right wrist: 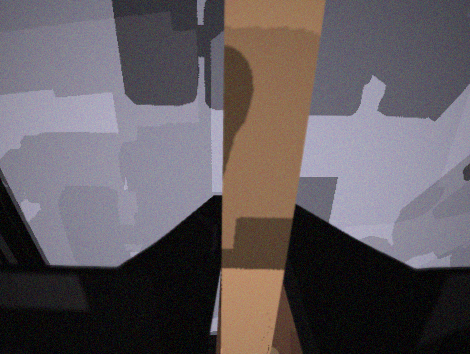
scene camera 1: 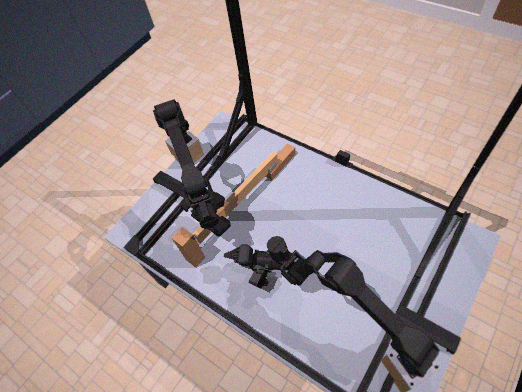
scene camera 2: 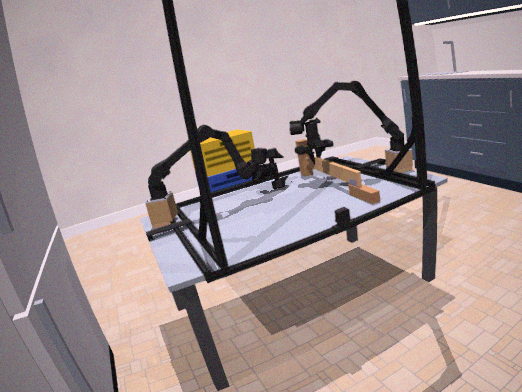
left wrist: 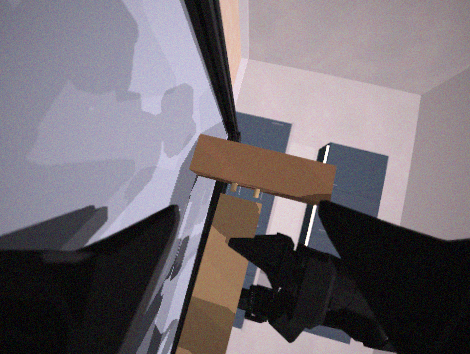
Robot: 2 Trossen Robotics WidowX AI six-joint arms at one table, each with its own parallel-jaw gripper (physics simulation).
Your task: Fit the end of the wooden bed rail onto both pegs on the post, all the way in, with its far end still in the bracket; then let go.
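Where they show: left gripper, between the fingertips: (scene camera 1: pixel 229 257) (scene camera 2: pixel 285 166) (left wrist: pixel 249 209); right gripper, between the fingertips: (right wrist: pixel 247 207) (scene camera 2: pixel 316 163) (left wrist: pixel 229 240); left arm's base, origin of its link: (scene camera 1: pixel 413 361) (scene camera 2: pixel 158 196); right arm's base, origin of its link: (scene camera 2: pixel 398 149).
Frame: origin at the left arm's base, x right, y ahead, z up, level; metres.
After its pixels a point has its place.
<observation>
The wooden rail (scene camera 1: pixel 255 181) {z -0.047, x -0.066, y 0.776 m} (scene camera 2: pixel 340 170) {z -0.033, x -0.065, y 0.777 m} (left wrist: pixel 215 272) {z -0.054, x -0.258, y 0.704 m} (right wrist: pixel 265 125) {z -0.016, x -0.262, y 0.712 m} runs between the upright post (scene camera 1: pixel 189 247) {z 0.020, x -0.389, y 0.623 m} (scene camera 2: pixel 305 164) {z -0.059, x -0.364, y 0.647 m} (left wrist: pixel 262 169) {z -0.029, x -0.380, y 0.626 m} and the low bracket (scene camera 1: pixel 287 155) {z -0.079, x 0.109, y 0.836 m} (scene camera 2: pixel 367 194) {z -0.087, x 0.131, y 0.842 m}. In the left wrist view a small gap separates the rail's end from the post, and two pegs (left wrist: pixel 234 187) {z -0.059, x -0.362, y 0.657 m} (left wrist: pixel 257 193) {z -0.026, x -0.362, y 0.657 m} show in it. The rail's far end meets the bracket; its depth there is unclear. My right gripper (scene camera 2: pixel 315 156) {z -0.047, x -0.301, y 0.698 m} (right wrist: pixel 247 207) {z -0.047, x -0.301, y 0.698 m} is shut on the rail, near the post end. My left gripper (scene camera 1: pixel 244 266) (left wrist: pixel 249 209) {z -0.036, x -0.291, y 0.547 m} is open and empty, beside the post and rail.
A black frame (scene camera 1: pixel 300 145) {z -0.123, x 0.209, y 0.874 m} (scene camera 2: pixel 280 255) {z -0.137, x 0.411, y 0.493 m} edges the table (scene camera 1: pixel 325 200) {z -0.120, x 0.132, y 0.602 m} (scene camera 2: pixel 235 240) {z -0.120, x 0.286, y 0.341 m}, with tall uprights (scene camera 1: pixel 242 65) {z 0.217, x 0.079, y 1.078 m} (scene camera 2: pixel 185 90) {z 0.404, x 0.485, y 0.332 m}. A small black block (scene camera 1: pixel 342 157) {z -0.074, x 0.280, y 0.706 m} (scene camera 2: pixel 342 217) {z -0.089, x 0.304, y 0.711 m} sits on the frame edge. The two arms stand close together near the post.
</observation>
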